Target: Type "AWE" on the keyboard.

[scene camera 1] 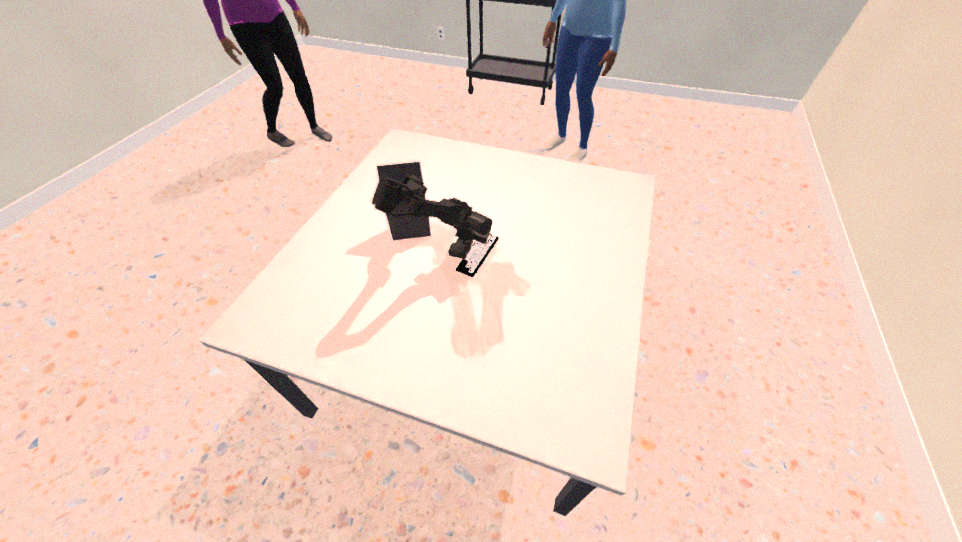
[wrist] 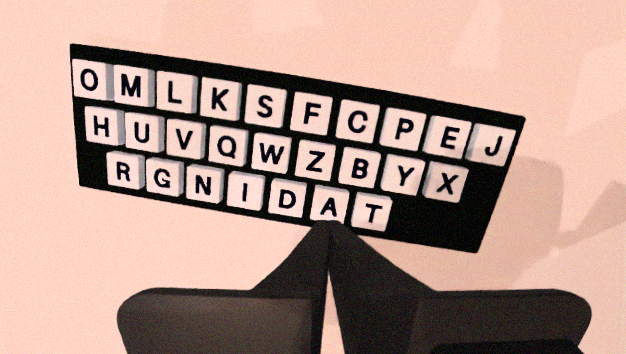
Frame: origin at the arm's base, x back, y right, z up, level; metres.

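Seen in the pictures: gripper, fingertip midpoint: [scene camera 1: 468, 251] [wrist: 327, 229]; arm's base, link origin: [scene camera 1: 409, 187].
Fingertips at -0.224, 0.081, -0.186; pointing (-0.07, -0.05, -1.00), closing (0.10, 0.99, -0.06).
Observation:
Pixels of each thing's top centre, then the offset from my fingertips to it, as dx, dy, dz. "pt": a spot on its surface instead. Level surfaces: height alone.
- black keyboard, surface spot: [wrist: 435, 225] [scene camera 1: 462, 264] pt +0.011, +0.053, -0.019
- W key, top centre: [wrist: 270, 154] -0.031, -0.023, -0.014
- E key, top centre: [wrist: 449, 137] -0.033, +0.055, -0.014
- white table, surface height: dz -0.032
The black keyboard [scene camera 1: 465, 268] [wrist: 435, 225] with white letter keys lies on the table. In the wrist view it is tilted, its right end lower. The A key [wrist: 329, 204] is in the bottom row, between D and T. The W key [wrist: 271, 153] is in the middle row, between Q and Z. The E key [wrist: 448, 137] is in the top row, between P and J. My gripper [wrist: 327, 229] is shut and empty. Its fingertips overlap the lower edge of the A key in the wrist view; whether they touch it I cannot tell. In the scene view the fingertips are hard to make out.
The arm's dark base plate [scene camera 1: 409, 227] is on the white table [scene camera 1: 558, 377], left of the keyboard. Shadows of the arm fall across the table. Two people stand beyond the table, and a black cart [scene camera 1: 509, 70] is by the back wall.

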